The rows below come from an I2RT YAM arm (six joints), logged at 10 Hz.
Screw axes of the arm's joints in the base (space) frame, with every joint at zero. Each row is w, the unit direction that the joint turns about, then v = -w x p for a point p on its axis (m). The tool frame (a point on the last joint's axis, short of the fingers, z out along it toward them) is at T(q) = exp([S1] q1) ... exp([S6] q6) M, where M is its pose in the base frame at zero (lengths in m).
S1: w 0 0 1 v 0 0 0
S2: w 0 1 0 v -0.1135 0 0.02
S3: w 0 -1 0 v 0.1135 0 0.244
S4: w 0 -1 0 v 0.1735 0 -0.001
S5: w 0 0 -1 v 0 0.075 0
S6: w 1 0 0 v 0 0.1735 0
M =
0 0 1 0.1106
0 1 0 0
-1 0 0 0.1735
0 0 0 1
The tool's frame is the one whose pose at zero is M.
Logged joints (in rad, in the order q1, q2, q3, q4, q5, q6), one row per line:
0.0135 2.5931 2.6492 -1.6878 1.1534 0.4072
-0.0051 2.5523 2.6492 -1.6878 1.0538 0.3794
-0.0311 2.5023 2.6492 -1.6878 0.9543 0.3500
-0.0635 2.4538 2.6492 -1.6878 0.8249 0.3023
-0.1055 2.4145 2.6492 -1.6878 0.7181 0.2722
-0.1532 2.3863 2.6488 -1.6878 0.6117 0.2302
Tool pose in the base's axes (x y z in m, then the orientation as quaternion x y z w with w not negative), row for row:
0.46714 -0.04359 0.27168 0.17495 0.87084 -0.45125 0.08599
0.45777 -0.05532 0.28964 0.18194 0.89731 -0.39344 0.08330
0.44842 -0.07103 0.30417 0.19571 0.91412 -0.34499 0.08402
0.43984 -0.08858 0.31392 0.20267 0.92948 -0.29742 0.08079
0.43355 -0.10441 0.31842 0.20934 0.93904 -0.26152 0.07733
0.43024 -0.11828 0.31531 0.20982 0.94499 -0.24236 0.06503
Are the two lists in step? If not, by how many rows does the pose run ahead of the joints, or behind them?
The pose runs 2 rows ahead of the joints: the pose in row i belongs to the joints in row i + 2.
